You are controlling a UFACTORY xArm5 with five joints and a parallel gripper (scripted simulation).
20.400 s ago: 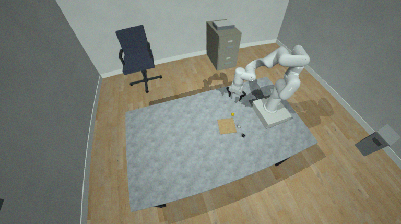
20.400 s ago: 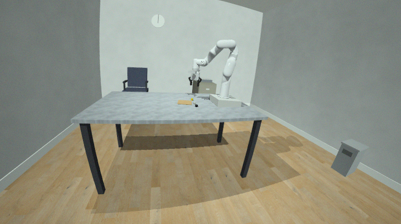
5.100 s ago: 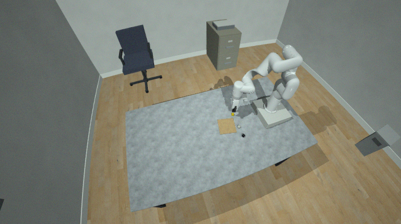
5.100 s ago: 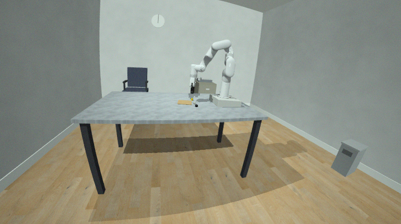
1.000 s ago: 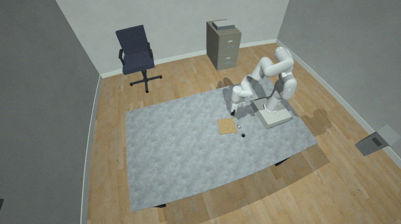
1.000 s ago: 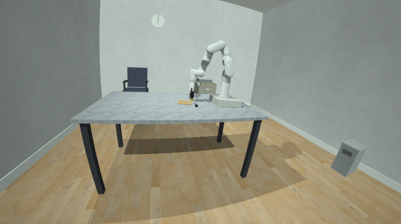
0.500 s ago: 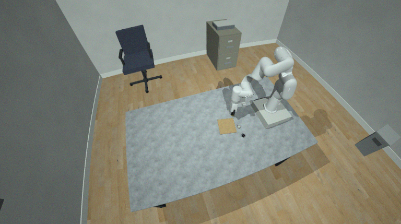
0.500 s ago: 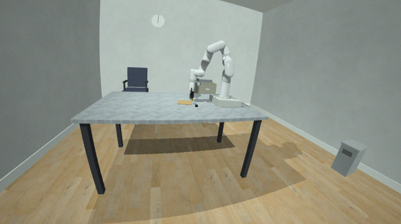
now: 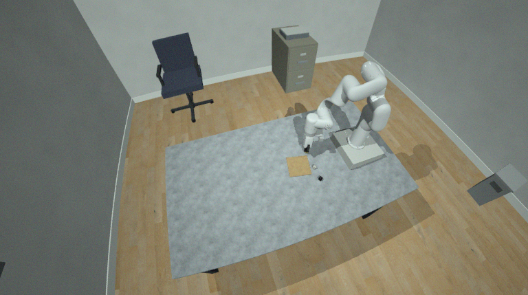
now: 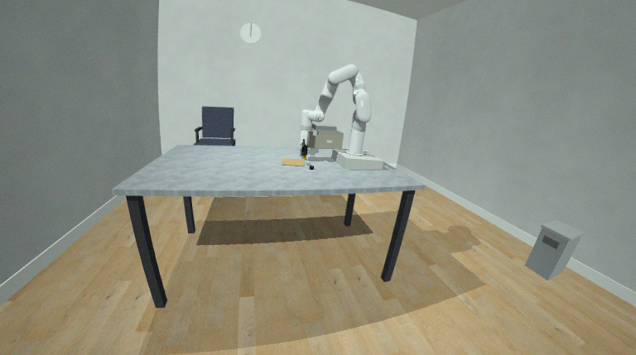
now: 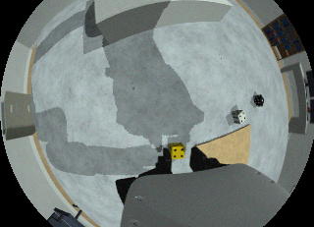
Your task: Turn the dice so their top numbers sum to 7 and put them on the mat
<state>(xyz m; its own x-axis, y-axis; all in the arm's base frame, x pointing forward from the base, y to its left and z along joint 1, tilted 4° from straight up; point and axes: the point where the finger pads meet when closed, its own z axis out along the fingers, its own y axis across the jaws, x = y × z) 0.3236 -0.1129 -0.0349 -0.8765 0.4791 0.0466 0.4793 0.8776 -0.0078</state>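
The yellow die is 40 mm below my hand. Also, from my hand: white die: 130 mm to the left, 40 mm below, 10 mm ahead; black die: 220 mm to the left, 40 mm below, 20 mm ahead; tan mat: 100 mm ahead, 80 mm to the left, 40 mm below.
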